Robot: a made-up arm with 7 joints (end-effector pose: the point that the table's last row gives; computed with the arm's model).
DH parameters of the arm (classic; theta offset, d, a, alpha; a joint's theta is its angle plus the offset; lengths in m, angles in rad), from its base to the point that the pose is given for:
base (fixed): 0 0.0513 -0.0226 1.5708
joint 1: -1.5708 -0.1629 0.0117 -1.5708
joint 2: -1.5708 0 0.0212 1.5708
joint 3: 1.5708 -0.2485 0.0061 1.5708
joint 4: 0 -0.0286 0.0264 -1.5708
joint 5: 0 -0.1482 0.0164 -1.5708
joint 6: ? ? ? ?
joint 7: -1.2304 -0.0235 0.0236 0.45
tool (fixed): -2.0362 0.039 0 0
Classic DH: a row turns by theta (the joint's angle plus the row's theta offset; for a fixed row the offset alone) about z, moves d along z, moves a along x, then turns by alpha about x.
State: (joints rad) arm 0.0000 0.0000 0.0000 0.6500 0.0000 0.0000 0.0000
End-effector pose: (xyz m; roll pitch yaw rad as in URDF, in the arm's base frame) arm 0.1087 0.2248 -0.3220 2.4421 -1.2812 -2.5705
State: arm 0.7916 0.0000 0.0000 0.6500 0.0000 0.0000 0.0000
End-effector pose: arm 0.3352 0.2248 -0.1176 2.9031 -0.5265 -2.9621
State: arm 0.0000 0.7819 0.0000 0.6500 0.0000 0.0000 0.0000
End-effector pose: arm 0.1087 0.4616 -0.1734 1.6351 -0.6080 -1.8679
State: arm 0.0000 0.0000 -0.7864 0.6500 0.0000 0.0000 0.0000
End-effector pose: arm 0.1289 0.1075 -0.3220 2.4421 -1.2812 2.9263
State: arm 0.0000 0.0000 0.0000 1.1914 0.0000 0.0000 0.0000
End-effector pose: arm 0.1490 0.2248 -0.2413 2.8414 -0.7719 -2.9245
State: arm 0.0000 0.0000 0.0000 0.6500 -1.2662 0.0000 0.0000
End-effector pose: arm 0.1474 0.1821 -0.2926 1.2156 -0.7818 -2.5133
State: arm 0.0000 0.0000 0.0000 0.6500 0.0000 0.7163 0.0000
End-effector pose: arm 0.0945 0.2248 -0.3178 0.1471 -1.0771 -0.3318
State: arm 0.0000 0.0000 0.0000 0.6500 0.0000 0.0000 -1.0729
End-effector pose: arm 0.0964 0.2031 -0.3059 1.9031 -0.4922 -1.4239
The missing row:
joint 6: 1.5708 0.0266 0.0257 -1.5708
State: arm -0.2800 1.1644 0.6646 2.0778 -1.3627 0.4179 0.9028
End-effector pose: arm 0.0573 0.2900 0.0709 0.8987 0.5441 -2.1387
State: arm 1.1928 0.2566 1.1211 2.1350 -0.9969 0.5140 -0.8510
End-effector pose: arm 0.0768 0.2719 0.0123 -2.8911 -0.6089 -0.3541
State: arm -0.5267 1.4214 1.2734 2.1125 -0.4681 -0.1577 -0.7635
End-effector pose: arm -0.0117 0.3052 0.1261 -0.5919 1.2575 1.0178
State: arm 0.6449 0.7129 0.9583 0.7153 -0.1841 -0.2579 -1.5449
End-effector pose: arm 0.1234 0.4687 -0.0823 -3.0191 -0.4312 -0.4424
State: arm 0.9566 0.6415 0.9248 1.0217 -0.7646 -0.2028 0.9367
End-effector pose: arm 0.1360 0.4781 0.0387 2.3210 -0.0637 -2.5048
